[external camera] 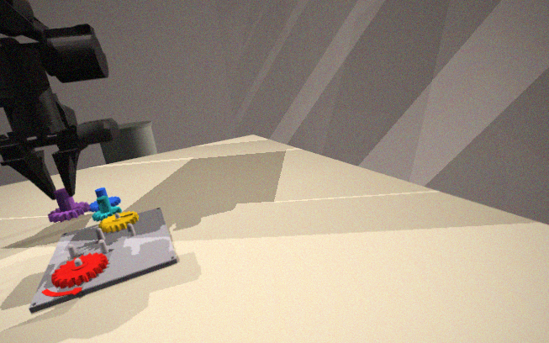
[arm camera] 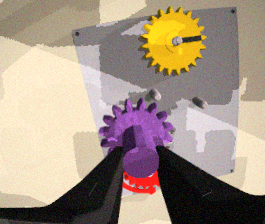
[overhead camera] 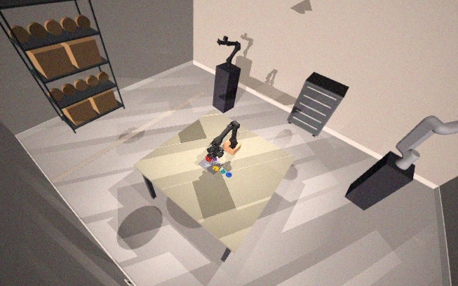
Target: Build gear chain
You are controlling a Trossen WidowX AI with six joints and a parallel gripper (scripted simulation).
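Right now my gripper tip is 2 cm short of the red gear, 7 cm to the left of it and 8 cm above it. Also, from my gripper tip: yellow gear: 5 cm ahead, 7 cm to the left, 8 cm below; grey board: 4 cm ahead, 1 cm to the right, 9 cm below; purple gear: 1 cm below.
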